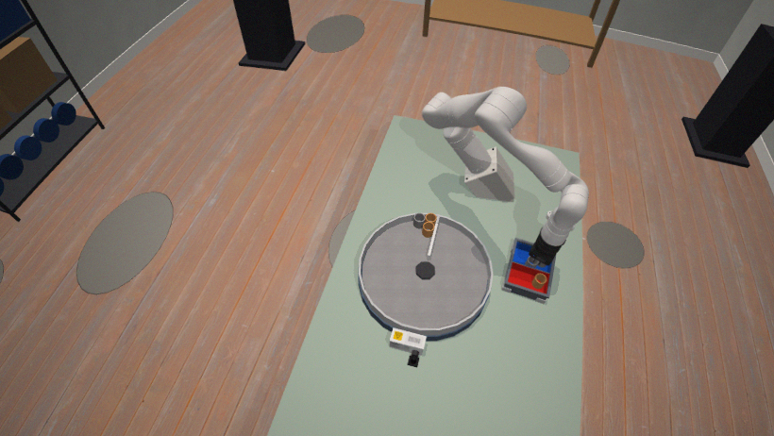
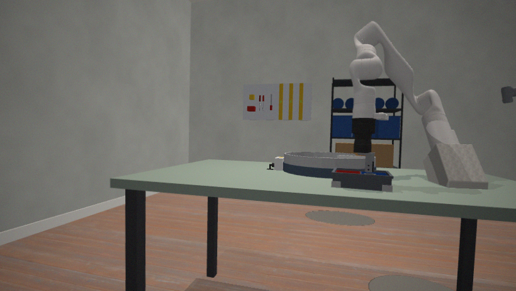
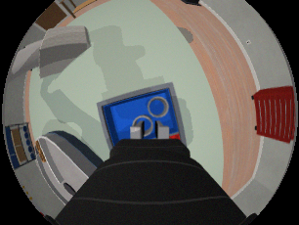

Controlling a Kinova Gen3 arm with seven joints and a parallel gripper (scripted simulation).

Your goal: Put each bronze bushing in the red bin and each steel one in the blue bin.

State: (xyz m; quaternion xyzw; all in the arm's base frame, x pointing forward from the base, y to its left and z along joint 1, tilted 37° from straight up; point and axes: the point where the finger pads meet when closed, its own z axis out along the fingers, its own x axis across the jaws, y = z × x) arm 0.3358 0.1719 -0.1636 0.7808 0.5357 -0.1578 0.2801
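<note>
Right now the two-part bin is 2 cm ahead of my hand, 2 cm to the right of it and 5 cm below it. Also, from my hand: grey turntable 12 cm ahead, 36 cm to the right, 2 cm below.
</note>
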